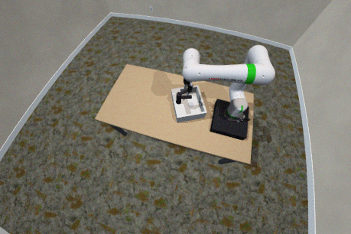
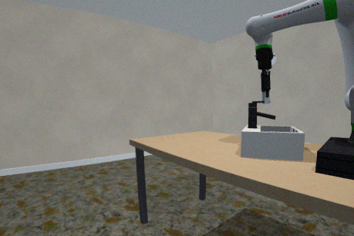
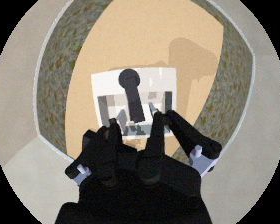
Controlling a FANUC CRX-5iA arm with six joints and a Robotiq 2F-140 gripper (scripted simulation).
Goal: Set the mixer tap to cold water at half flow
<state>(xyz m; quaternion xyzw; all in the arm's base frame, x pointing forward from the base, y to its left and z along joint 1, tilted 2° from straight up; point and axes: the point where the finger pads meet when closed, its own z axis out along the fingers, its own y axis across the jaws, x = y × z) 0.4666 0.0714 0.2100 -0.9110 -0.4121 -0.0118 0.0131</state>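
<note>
The lever lies 20 mm to the left of my hand, 20 mm below it and 20 mm ahead of it. Round my hand: black mixer tap (70 mm below, 40 mm to the left, 30 mm ahead); white basin (250 mm below, 40 mm behind, 20 mm to the right).
</note>
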